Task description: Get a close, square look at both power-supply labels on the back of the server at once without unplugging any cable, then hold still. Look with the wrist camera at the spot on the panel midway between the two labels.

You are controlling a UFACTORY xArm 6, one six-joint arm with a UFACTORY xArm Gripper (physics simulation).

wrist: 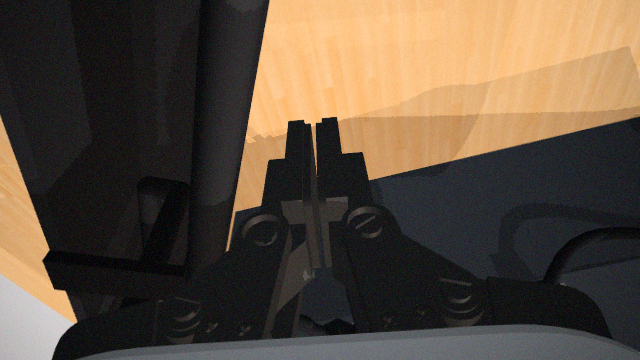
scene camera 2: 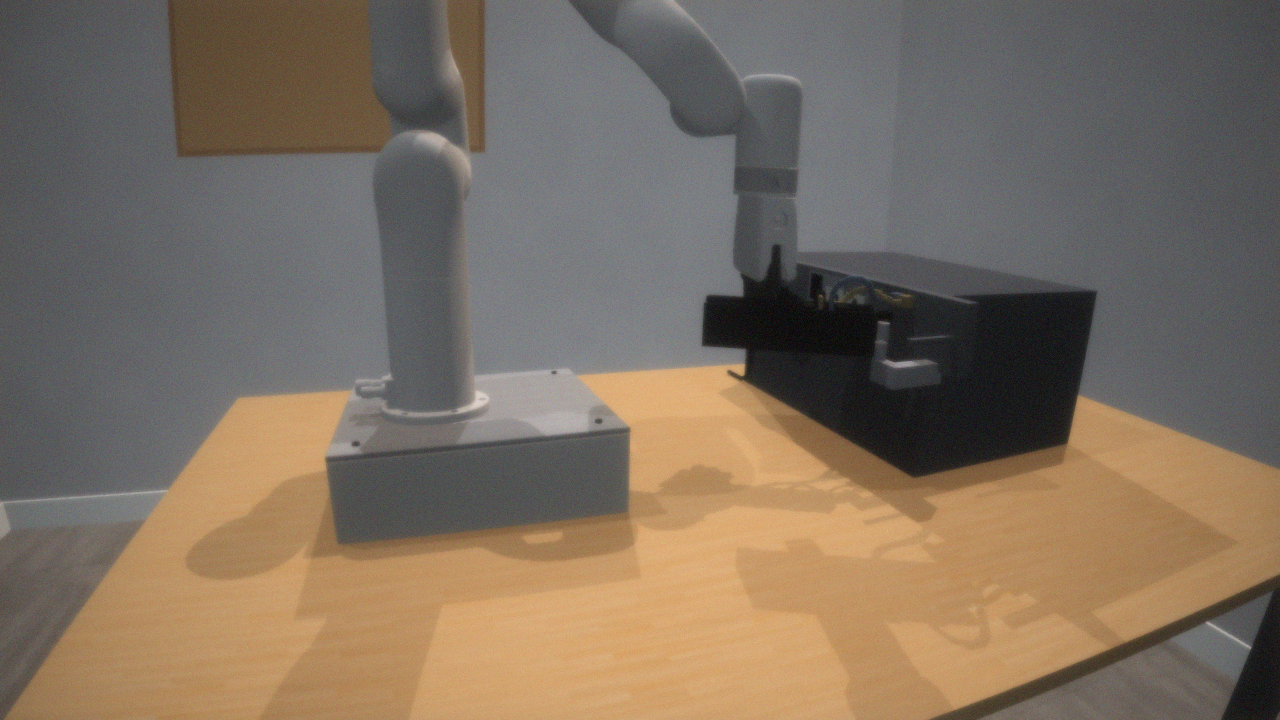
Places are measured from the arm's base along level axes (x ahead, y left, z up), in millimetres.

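Where they show: gripper, fingertip midpoint: (wrist: 316, 154); arm's base at its link origin: (scene camera 2: 435, 409).
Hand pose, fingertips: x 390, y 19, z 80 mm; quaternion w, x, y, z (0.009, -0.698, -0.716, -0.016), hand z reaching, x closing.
Note:
Things, the pixels of their top centre, and the offset from my fingertips. "spot": a spot on its surface instead. Level surfaces: height alone.
- black cable at a spot on its surface: (wrist: 575, 245) spot: dx +103, dy +158, dz -22 mm
- long black bar-like part at a spot on its surface: (wrist: 135, 100) spot: dx -25, dy -55, dz -1 mm
- light grey bracket at a spot on its surface: (scene camera 2: 904, 372) spot: dx +141, dy -119, dz -20 mm
- wooden table at its surface level: dz -168 mm
The black server (scene camera 2: 1011, 376) stands on the right of the table in the scene view. Its dark panel (wrist: 430, 210) fills the lower right of the wrist view at a steep slant. A black cable (wrist: 575, 245) curves in front of it. Blue and yellow cables (scene camera 2: 854, 291) show at the upper edge of the back. The power-supply labels cannot be made out in either view. My gripper (scene camera 2: 765, 288) (wrist: 316, 154) is shut and empty, pointing down close beside the server's back. In the scene view its fingertips are hidden behind a long black bar-like part (scene camera 2: 787, 325) (wrist: 135, 100).
The black part juts across the server's back and fills the left of the wrist view, close to the fingers. A light grey bracket (scene camera 2: 904, 372) sits at its right end. The grey base box (scene camera 2: 483, 488) stands left on the wooden table (scene camera 2: 662, 617).

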